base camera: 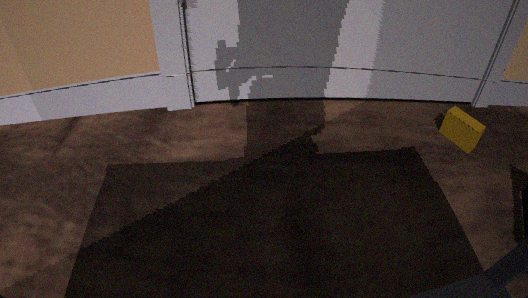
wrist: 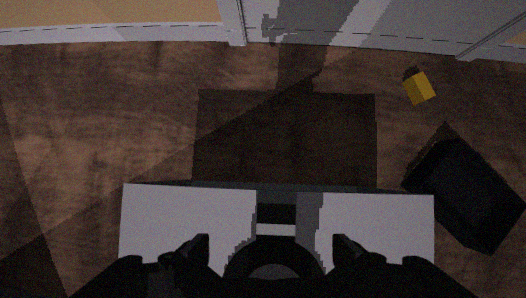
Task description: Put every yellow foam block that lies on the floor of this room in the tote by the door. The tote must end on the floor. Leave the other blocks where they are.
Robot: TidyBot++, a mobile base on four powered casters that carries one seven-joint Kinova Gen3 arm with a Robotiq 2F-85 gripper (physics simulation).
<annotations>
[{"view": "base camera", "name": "yellow foam block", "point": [463, 130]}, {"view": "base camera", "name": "door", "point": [204, 59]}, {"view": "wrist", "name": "my gripper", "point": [270, 248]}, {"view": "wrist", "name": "door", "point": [467, 37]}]
</annotations>
